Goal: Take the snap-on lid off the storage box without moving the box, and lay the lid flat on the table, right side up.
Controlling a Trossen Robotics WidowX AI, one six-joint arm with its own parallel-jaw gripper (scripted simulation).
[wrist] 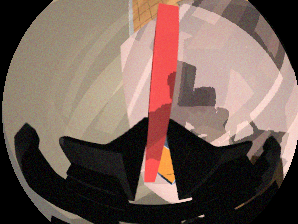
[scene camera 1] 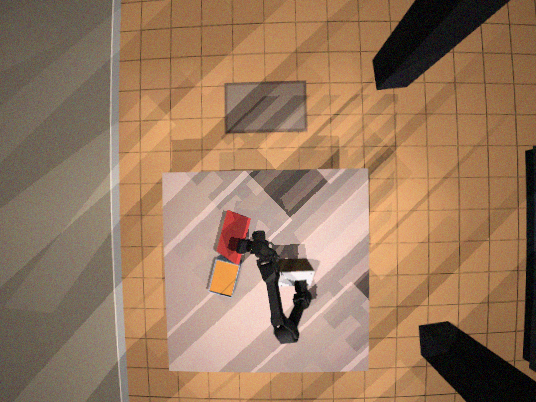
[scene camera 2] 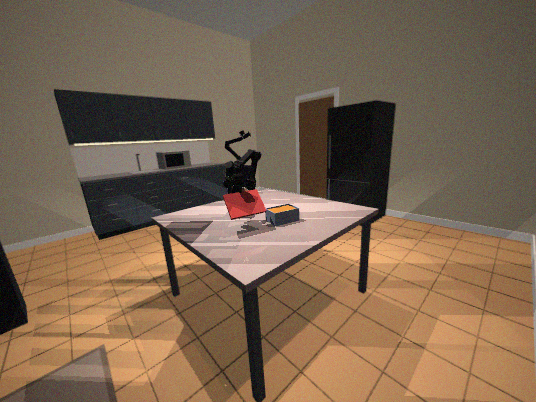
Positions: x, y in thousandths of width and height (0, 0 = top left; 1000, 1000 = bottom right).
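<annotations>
Red lid: wrist view (555, 212), scene camera 1 (439, 566), scene camera 2 (462, 506).
</annotations>
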